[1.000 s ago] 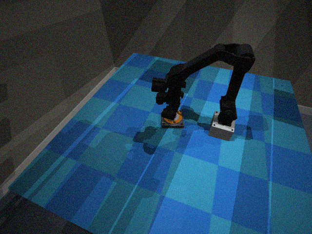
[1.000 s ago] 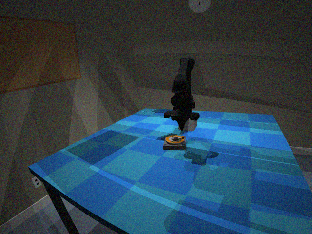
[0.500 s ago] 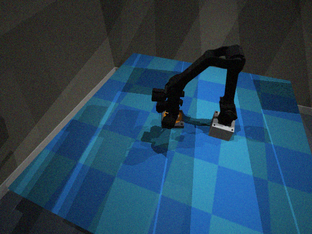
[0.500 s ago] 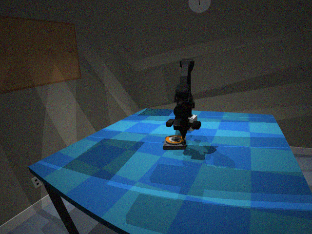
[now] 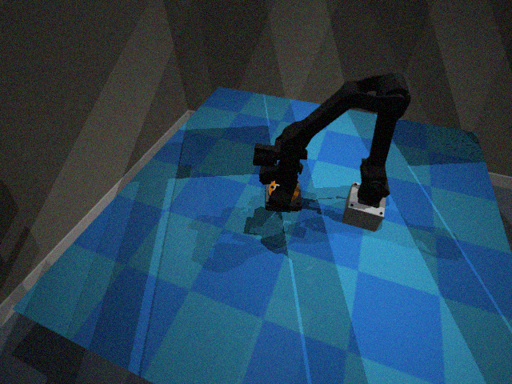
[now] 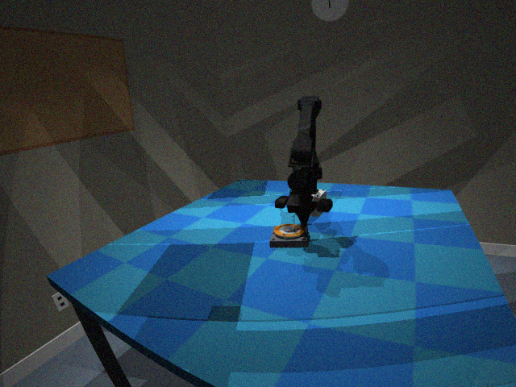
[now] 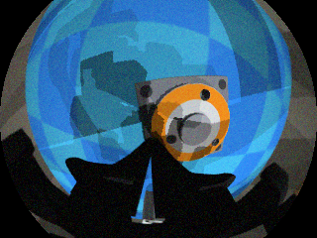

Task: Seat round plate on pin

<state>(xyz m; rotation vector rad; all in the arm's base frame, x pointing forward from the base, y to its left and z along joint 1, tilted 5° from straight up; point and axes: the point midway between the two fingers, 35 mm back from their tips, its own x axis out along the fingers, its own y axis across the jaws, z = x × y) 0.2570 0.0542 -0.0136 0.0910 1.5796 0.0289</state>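
Right now the base is 20 mm ahead of my gripper tip, 50 mm to the right of it and 20 mm below it. Round my gripper tip: round plate 30 mm to the right, 10 mm below.
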